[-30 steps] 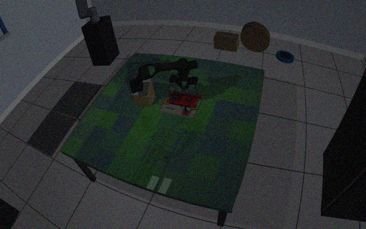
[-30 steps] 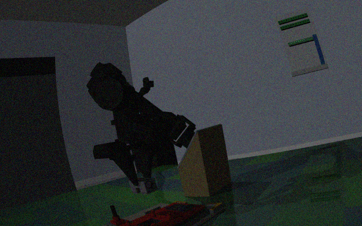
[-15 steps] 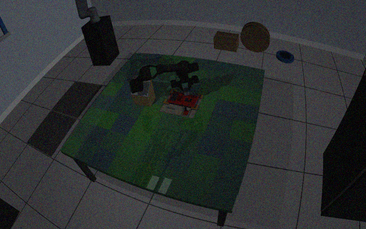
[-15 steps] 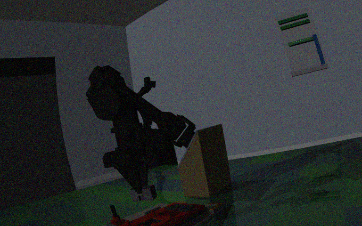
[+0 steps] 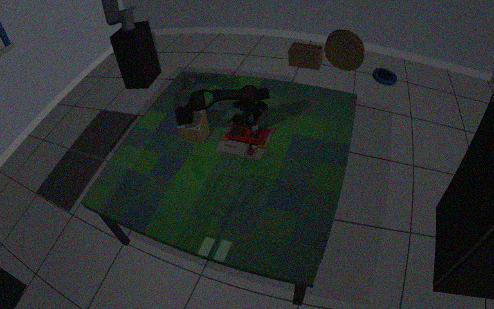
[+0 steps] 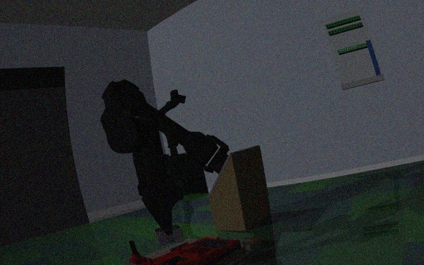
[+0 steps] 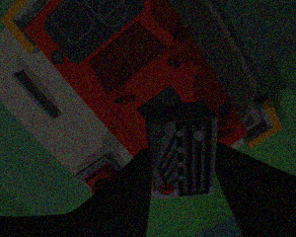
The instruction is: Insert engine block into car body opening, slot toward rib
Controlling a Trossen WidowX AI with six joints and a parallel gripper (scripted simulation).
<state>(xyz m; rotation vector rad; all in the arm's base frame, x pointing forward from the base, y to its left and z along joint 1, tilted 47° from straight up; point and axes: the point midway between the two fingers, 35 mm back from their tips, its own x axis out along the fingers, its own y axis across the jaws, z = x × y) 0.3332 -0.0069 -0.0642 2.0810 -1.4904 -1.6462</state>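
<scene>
Right now the pale plate is 3 cm behind my gripper tip, 1 cm to the right of it and 8 cm below it. Round my gripper tip: engine block: 1 cm below.
</scene>
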